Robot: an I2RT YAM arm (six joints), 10 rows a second.
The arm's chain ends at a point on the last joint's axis. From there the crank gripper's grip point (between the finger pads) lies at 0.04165 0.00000 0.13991 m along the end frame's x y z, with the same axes.
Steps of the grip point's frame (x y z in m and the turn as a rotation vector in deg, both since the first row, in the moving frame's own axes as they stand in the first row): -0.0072, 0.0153, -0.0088, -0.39, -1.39, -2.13; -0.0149, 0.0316, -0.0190, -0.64, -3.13, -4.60; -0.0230, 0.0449, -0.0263, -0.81, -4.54, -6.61; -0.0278, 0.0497, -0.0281, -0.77, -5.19, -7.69; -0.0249, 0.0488, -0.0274, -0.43, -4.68, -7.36
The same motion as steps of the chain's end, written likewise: -0.0038, 0.0158, -0.0098, -0.39, -1.39, -2.13; -0.0071, 0.0331, -0.0211, -0.64, -3.13, -4.60; -0.0117, 0.0471, -0.0292, -0.81, -4.54, -6.61; -0.0148, 0.0525, -0.0313, -0.77, -5.19, -7.69; -0.0131, 0.0523, -0.0303, -0.43, -4.68, -7.36
